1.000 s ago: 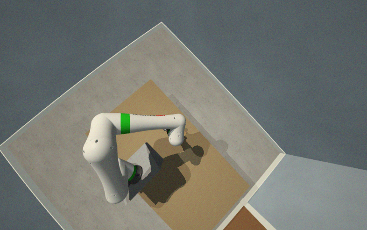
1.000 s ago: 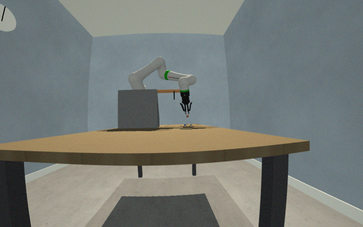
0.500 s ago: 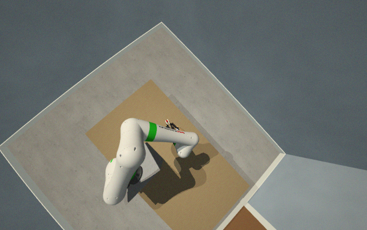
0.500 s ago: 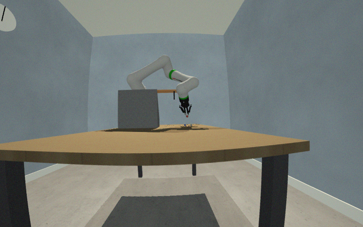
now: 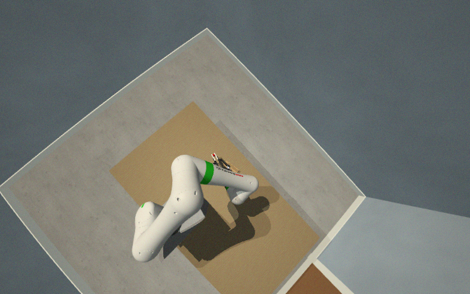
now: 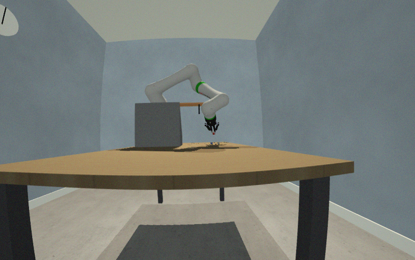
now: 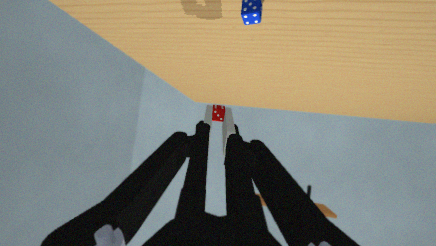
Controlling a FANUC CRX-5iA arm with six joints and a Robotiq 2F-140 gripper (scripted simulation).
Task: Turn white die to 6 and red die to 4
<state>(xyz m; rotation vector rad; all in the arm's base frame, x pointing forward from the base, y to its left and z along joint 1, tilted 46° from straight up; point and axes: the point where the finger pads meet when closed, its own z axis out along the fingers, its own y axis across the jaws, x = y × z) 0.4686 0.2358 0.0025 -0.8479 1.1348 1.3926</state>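
Now: hand 20 mm past the blue die, 40 mm to the left of it and 110 mm above it. The rest, counted from my hand: white die 30 mm ahead, 150 mm to the right, 100 mm below; red die 20 mm to the left, 20 mm below; tan mat 10 mm ahead, 160 mm to the right, 120 mm below.
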